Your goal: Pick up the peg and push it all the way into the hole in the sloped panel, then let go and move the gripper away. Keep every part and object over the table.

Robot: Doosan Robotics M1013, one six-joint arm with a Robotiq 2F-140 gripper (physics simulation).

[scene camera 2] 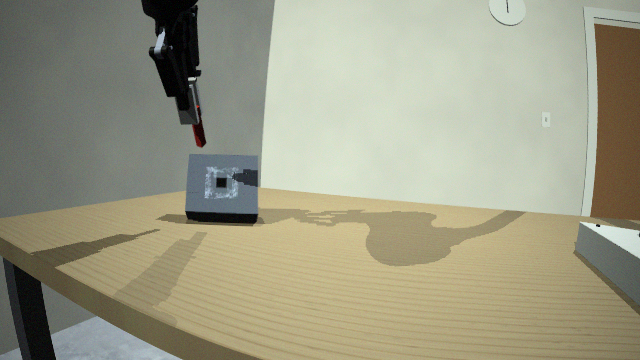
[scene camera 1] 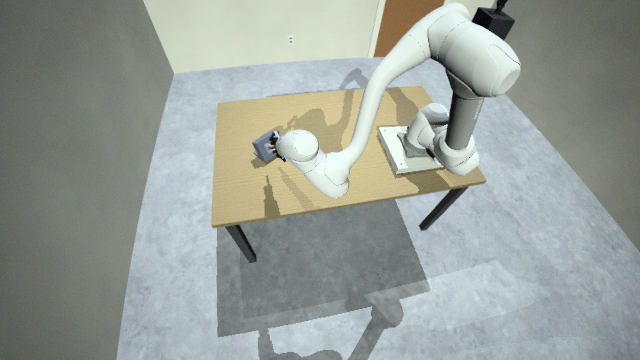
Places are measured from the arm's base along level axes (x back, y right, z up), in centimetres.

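Pixels of known places: gripper, fingertip midpoint: (scene camera 2: 191, 118) (scene camera 1: 271, 146); arm's base, origin of the base link: (scene camera 1: 415, 145).
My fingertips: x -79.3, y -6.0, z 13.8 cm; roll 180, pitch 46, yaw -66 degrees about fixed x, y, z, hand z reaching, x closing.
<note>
For each thing: its top centre in the pictures, then the offset to it from my fingertips. Level surfaces: height alone.
- red peg, middle of its top: (scene camera 2: 199, 105) (scene camera 1: 270, 141) dz +2.1, dx +0.1, dy +1.4 cm
- grey-blue sloped panel, middle of its top: (scene camera 2: 222, 154) (scene camera 1: 266, 137) dz -5.9, dx -2.8, dy +12.3 cm
- wooden table, its level: dz -17.6 cm
The red peg (scene camera 1: 272, 147) (scene camera 2: 199, 133) is held by my gripper (scene camera 1: 276, 146) (scene camera 2: 190, 111), which is shut on it. In the scene camera 2 view the peg sticks out below the fingertips, tilted slightly, with its lower end a little above and left of the panel's top edge, apart from it. The grey-blue sloped panel (scene camera 1: 262, 148) (scene camera 2: 200, 200) stands on the table. Its square dark hole (scene camera 2: 221, 182) shows in the scene camera 2 view, inside a pale square outline. In the scene camera 1 view the arm's wrist and the gripper cover part of the panel, and the hole is hidden.
The wooden table (scene camera 1: 240, 200) (scene camera 2: 350, 300) carries the panel near its left end. The arm's white base plate (scene camera 1: 392, 150) (scene camera 2: 605, 250) is at the right. The arm's forearm reaches across above the table. Shadows of the arm and gripper fall around the panel.
</note>
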